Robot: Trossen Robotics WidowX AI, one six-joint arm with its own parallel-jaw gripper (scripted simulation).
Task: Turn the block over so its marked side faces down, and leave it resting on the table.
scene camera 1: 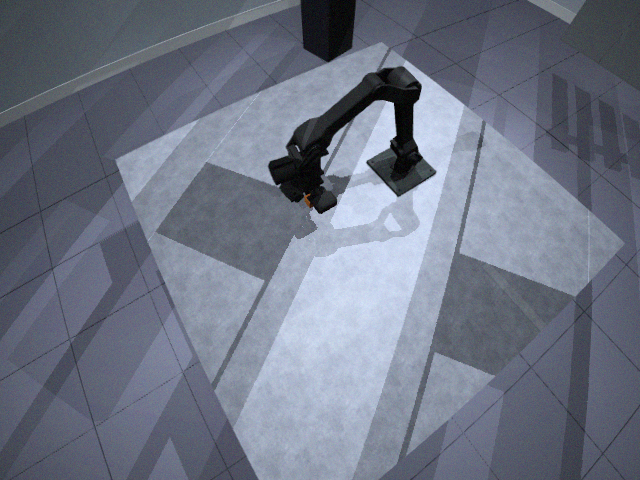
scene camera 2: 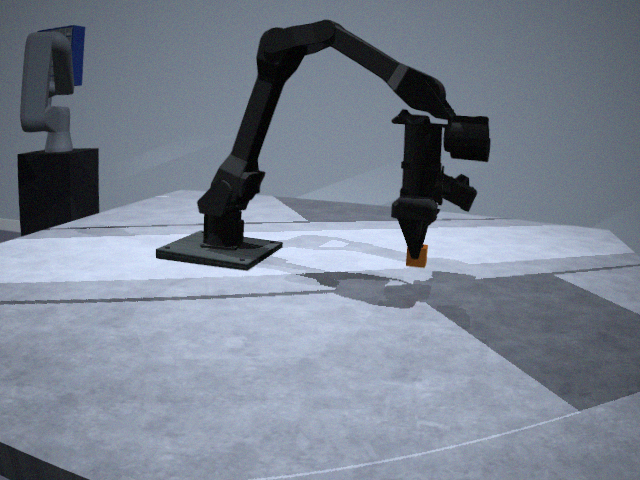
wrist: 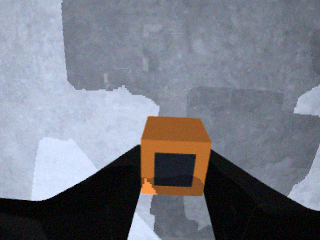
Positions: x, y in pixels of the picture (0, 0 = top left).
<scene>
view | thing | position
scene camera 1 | my gripper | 311, 200
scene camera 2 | my gripper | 415, 256
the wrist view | my gripper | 172, 153
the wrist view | orange block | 174, 151
</scene>
